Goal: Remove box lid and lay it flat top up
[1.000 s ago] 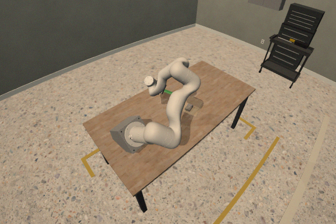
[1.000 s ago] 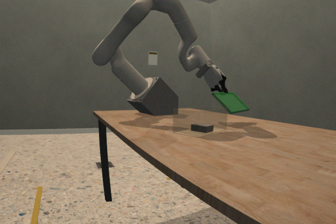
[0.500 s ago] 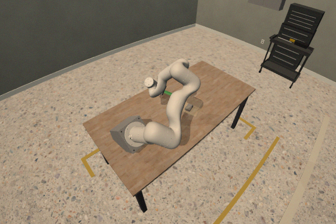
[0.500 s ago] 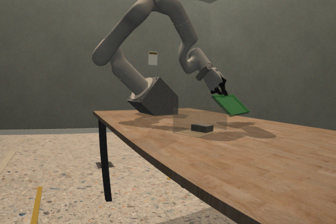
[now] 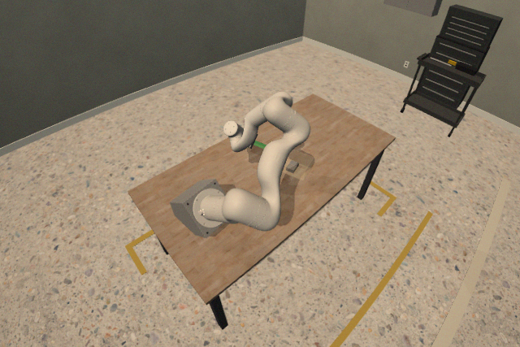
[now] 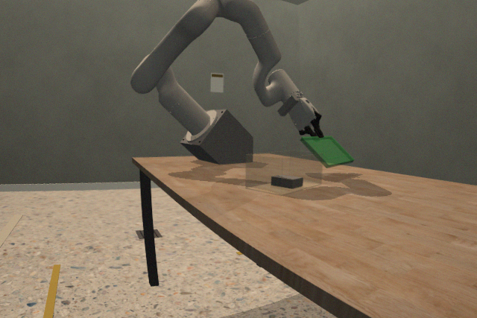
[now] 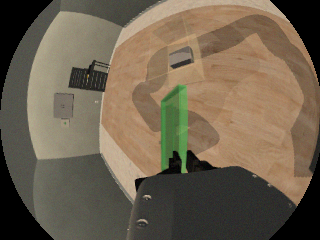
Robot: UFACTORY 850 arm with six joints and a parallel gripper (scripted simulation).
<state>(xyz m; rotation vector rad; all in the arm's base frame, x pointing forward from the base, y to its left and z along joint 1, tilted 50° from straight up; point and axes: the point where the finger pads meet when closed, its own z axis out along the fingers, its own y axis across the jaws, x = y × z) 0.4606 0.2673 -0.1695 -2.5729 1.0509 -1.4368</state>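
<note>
Now: the green lid 70 mm ahead of my hand, 50 mm below it and 10 mm to the left of it. From my hand the other things lie so: box: 240 mm to the right, 160 mm ahead, 100 mm below.
</note>
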